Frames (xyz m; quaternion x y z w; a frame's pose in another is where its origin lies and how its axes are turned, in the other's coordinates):
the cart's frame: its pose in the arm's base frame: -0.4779 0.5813 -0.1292 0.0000 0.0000 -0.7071 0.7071
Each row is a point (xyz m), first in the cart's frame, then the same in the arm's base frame.
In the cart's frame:
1: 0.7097 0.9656 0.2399
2: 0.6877 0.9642 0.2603
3: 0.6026 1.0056 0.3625
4: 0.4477 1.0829 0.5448
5: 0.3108 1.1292 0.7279
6: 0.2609 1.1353 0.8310
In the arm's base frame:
1: 0.4877 -0.1284 0.1107
2: 0.4863 -0.1064 0.1311
3: 0.5277 -0.0213 0.2333
4: 0.6050 0.1336 0.4156
5: 0.6513 0.2705 0.5987
6: 0.6574 0.3204 0.7018

